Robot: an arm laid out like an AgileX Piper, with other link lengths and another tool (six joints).
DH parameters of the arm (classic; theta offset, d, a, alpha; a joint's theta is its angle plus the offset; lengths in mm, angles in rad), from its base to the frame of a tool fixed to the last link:
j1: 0 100.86 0 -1.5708
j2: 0.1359 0 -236.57 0
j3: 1.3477 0 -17.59 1.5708
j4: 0 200.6 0 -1.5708
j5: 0 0 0 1.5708
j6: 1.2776 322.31 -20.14 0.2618
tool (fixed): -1.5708 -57.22 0 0
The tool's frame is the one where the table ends.
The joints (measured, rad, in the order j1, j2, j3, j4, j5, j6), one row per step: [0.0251 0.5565 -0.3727 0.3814 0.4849 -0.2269]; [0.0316 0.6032 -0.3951 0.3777 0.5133 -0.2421]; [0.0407 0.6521 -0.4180 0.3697 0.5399 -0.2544]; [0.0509 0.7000 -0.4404 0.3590 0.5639 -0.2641]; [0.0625 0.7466 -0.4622 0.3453 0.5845 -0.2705]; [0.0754 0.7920 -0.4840 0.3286 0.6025 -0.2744]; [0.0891 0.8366 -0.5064 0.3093 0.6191 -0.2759]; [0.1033 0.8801 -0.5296 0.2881 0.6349 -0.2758]
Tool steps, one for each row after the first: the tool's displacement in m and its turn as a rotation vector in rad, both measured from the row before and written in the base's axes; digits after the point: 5 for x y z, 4 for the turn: [0.00002 0.00414 -0.00818 -0.0164 0.0475 0.0255]; [-0.00012 0.00403 -0.00835 -0.0181 0.0479 0.0269]; [-0.00024 0.00360 -0.00795 -0.0187 0.0453 0.0263]; [-0.00017 0.00312 -0.00740 -0.0193 0.0419 0.0253]; [-0.00001 0.00269 -0.00680 -0.0205 0.0385 0.0249]; [0.00016 0.00228 -0.00630 -0.0216 0.0360 0.0243]; [0.00036 0.00193 -0.00573 -0.0226 0.0334 0.0239]
